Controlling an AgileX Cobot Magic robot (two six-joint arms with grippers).
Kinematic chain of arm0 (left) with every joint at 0, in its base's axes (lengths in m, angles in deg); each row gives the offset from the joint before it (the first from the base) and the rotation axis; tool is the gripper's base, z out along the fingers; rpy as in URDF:
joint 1: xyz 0 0 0.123 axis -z
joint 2: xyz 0 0 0 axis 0.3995 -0.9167 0
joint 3: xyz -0.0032 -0.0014 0.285 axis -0.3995 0.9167 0
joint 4: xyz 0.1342 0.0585 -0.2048 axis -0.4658 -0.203 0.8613
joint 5: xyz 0 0 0 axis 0.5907 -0.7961 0.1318
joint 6: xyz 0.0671 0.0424 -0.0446 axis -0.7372 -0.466 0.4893
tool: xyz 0 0 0 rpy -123.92 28.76 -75.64
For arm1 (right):
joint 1: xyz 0 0 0.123 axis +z
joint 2: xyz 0 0 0 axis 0.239 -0.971 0
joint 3: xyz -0.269 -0.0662 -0.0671 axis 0.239 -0.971 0
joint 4: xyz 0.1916 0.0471 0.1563 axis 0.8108 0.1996 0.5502
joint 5: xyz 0 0 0 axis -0.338 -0.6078 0.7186
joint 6: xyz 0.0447 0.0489 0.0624 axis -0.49 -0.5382 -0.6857
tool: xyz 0 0 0 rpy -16.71 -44.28 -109.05
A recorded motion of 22 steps. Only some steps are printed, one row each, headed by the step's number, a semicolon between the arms.
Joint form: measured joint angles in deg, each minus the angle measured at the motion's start. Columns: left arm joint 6, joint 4, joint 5, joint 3, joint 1, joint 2; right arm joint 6, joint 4, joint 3, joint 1, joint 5, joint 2.
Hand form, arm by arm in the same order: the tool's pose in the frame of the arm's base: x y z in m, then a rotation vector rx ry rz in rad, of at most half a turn. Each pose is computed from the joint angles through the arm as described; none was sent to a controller.
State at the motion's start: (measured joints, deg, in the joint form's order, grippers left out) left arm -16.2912 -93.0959 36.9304 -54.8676 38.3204 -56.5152; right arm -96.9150 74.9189 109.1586 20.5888 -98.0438 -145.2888
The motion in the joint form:
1: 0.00 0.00 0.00 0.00 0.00 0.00; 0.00 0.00 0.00 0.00 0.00 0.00
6: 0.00 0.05 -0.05 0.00 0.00 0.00; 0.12 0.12 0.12 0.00 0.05 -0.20
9: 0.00 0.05 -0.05 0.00 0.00 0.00; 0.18 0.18 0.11 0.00 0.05 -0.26
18: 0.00 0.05 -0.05 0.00 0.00 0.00; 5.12 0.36 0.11 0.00 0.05 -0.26
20: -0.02 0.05 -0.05 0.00 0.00 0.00; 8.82 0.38 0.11 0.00 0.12 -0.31
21: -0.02 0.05 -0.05 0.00 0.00 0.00; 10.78 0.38 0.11 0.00 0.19 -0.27
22: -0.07 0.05 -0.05 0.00 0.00 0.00; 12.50 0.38 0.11 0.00 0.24 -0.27
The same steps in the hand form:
1: 0.3737 -0.1837 0.0523 1.2663 1.4778 -1.0388; 0.3733 0.2835 0.2620 -0.4357 2.8958 0.5445
6: 0.3738 -0.1837 0.0523 1.2655 1.4787 -1.0379; 0.3738 0.2840 0.2610 -0.4377 2.8960 0.5467
9: 0.3738 -0.1837 0.0523 1.2655 1.4787 -1.0379; 0.3738 0.2841 0.2605 -0.4389 2.8971 0.5474
18: 0.3738 -0.1837 0.0523 1.2655 1.4787 -1.0379; 0.3737 0.2844 0.2606 -0.5599 2.8628 0.5385
20: 0.3738 -0.1837 0.0523 1.2658 1.4784 -1.0377; 0.3739 0.2845 0.2602 -0.6492 2.8334 0.5285
21: 0.3738 -0.1837 0.0523 1.2658 1.4784 -1.0377; 0.3739 0.2845 0.2606 -0.6958 2.8150 0.5234
22: 0.3738 -0.1837 0.0523 1.2663 1.4778 -1.0371; 0.3739 0.2845 0.2606 -0.7364 2.7992 0.5184

